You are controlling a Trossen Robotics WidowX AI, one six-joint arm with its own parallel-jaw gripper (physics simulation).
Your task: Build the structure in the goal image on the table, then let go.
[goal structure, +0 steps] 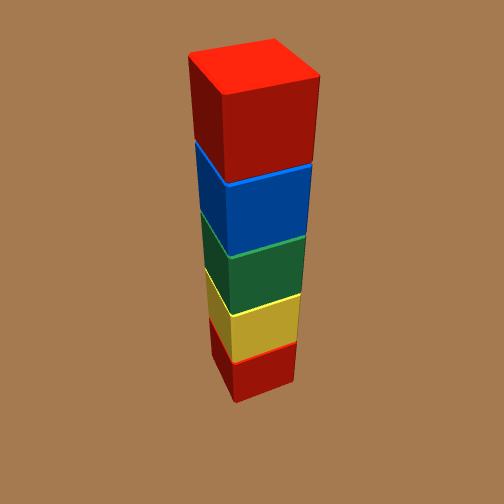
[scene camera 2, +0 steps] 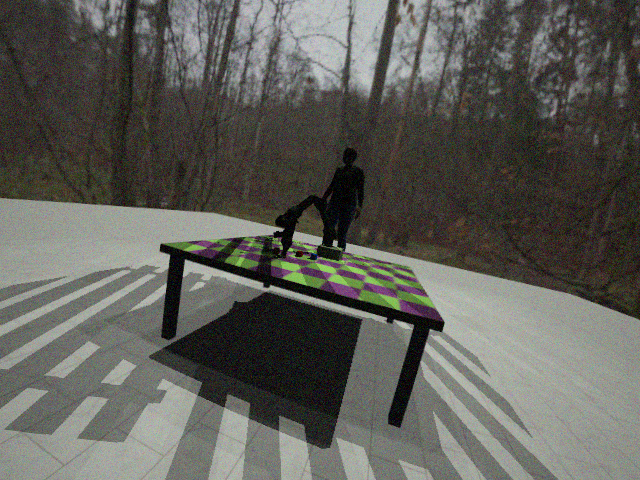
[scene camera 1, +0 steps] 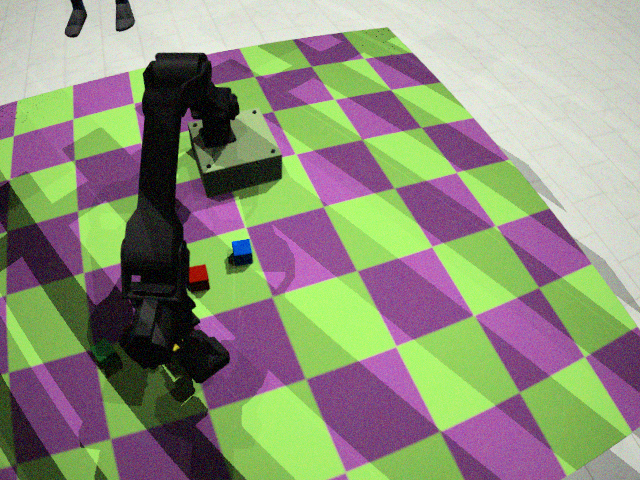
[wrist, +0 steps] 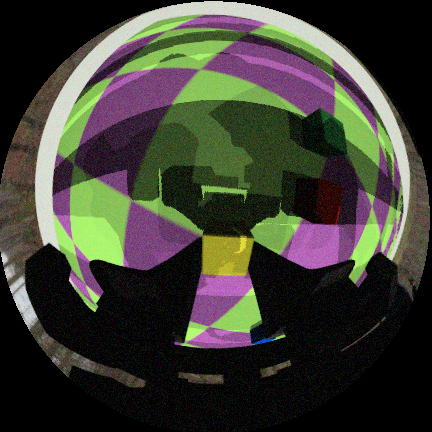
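Seen in the pictures: gripper, fingertip midpoint: (scene camera 2: 283,254) (scene camera 1: 186,353) (wrist: 224,242); arm's base, origin of the base link: (scene camera 2: 328,245) (scene camera 1: 217,135).
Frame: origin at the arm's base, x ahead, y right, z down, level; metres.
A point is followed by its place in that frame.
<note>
My gripper (scene camera 1: 177,356) {x 0.415, y 0.193, z 0.060 m} (scene camera 2: 283,254) {x 0.415, y 0.193, z 0.060 m} (wrist: 224,242) {x 0.415, y 0.193, z 0.060 m} is shut on a yellow cube (scene camera 1: 176,347) {x 0.409, y 0.203, z 0.039 m} (wrist: 227,256) {x 0.414, y 0.193, z 0.040 m}, which sits between the fingertips at or close to the table top. A green cube (scene camera 1: 104,351) {x 0.375, y 0.319, z 0.039 m} (wrist: 325,132) {x 0.381, y 0.309, z 0.040 m} lies in shadow to one side. A dark red cube (wrist: 327,201) {x 0.360, y 0.259, z 0.040 m} lies near the green one in the wrist view; the arm hides it in scene camera 1. Another red cube (scene camera 1: 198,277) {x 0.296, y 0.130, z 0.040 m} (scene camera 2: 299,253) {x 0.304, y 0.125, z 0.050 m} lies beside the arm, and a blue cube (scene camera 1: 241,251) {x 0.272, y 0.042, z 0.039 m} (scene camera 2: 313,256) {x 0.280, y 0.039, z 0.052 m} (wrist: 262,342) {x 0.265, y 0.037, z 0.038 m} lies farther toward the base, partly hidden in the wrist view.
The checkered green and purple table (scene camera 1: 372,320) {x 0.472, y -0.121, z 0.073 m} (scene camera 2: 361,294) {x 0.786, y -0.290, z 0.072 m} carries the box-shaped arm base (scene camera 1: 248,139) {x 0.037, y -0.056, z 0.001 m} (scene camera 2: 329,252) {x 0.101, y -0.032, z 0.030 m}. The arm (scene camera 1: 155,206) {x 0.369, y 0.164, z -0.240 m} reaches over the table and hides part of it. A person (scene camera 2: 347,191) stands beyond the table. Dark shadows cross the work area.
</note>
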